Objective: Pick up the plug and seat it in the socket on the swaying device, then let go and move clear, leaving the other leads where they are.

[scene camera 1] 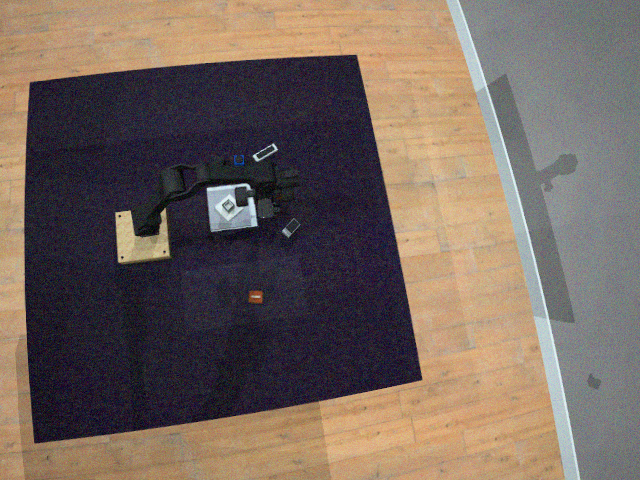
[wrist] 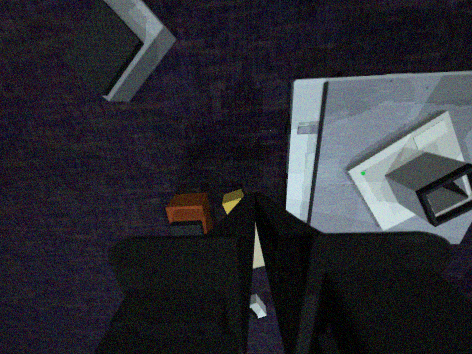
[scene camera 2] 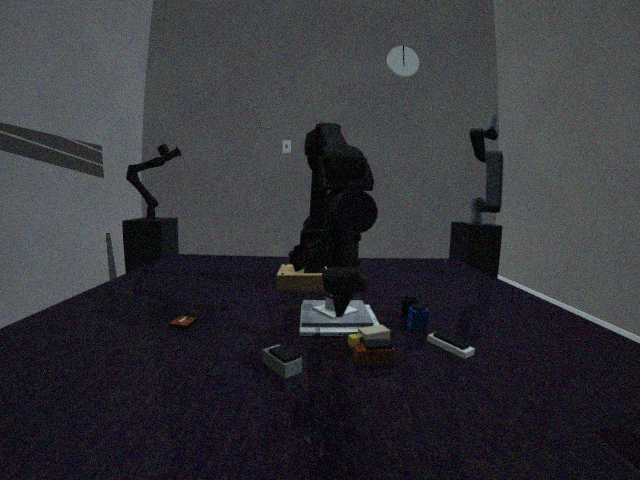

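The plug is a cream block with a yellow tip. It lies on the dark mat just in front of the grey device plate. The black socket frame stands on a white base on that plate. My gripper is shut with nothing between its fingers. It hangs over the plug, and only a cream sliver shows through the gap between the fingers. In the overhead view the arm hides the plug.
An orange lead lies beside the plug. A blue lead and two white-framed leads lie around. A small orange piece lies apart. The arm stands on a wooden base.
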